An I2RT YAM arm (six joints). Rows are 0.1 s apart.
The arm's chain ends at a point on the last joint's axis. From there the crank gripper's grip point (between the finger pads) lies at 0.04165 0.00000 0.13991 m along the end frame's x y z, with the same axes.
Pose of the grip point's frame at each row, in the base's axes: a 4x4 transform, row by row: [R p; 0 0 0 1], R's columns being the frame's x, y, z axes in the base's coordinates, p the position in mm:
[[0.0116 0.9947 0.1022 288.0], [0.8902 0.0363 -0.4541 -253.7], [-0.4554 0.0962 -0.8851 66.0], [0 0 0 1]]
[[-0.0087 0.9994 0.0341 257.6], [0.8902 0.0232 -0.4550 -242.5], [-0.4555 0.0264 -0.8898 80.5], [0 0 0 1]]
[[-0.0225 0.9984 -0.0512 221.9], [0.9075 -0.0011 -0.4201 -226.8], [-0.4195 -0.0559 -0.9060 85.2], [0 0 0 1]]
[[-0.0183 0.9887 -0.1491 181.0], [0.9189 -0.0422 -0.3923 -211.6], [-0.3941 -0.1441 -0.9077 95.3], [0 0 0 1]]
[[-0.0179 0.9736 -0.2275 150.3], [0.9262 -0.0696 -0.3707 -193.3], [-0.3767 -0.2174 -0.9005 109.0], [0 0 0 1]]
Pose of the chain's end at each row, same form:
[[0.0116 0.9947 0.1022 273.2], [0.8902 0.0363 -0.4541 -227.2], [-0.4554 0.0962 -0.8851 208.8], [0 0 0 1]]
[[-0.0087 0.9994 0.0341 253.2], [0.8902 0.0232 -0.4550 -215.9], [-0.4555 0.0264 -0.8898 224.0], [0 0 0 1]]
[[-0.0225 0.9984 -0.0512 230.0], [0.9075 -0.0011 -0.4201 -205.8], [-0.4195 -0.0559 -0.9060 229.4], [0 0 0 1]]
[[-0.0183 0.9887 -0.1491 202.6], [0.9189 -0.0422 -0.3923 -195.0], [-0.3941 -0.1441 -0.9077 238.7], [0 0 0 1]]
[[-0.0179 0.9736 -0.2275 182.9], [0.9262 -0.0696 -0.3707 -180.0], [-0.3767 -0.2174 -0.9005 250.7], [0 0 0 1]]

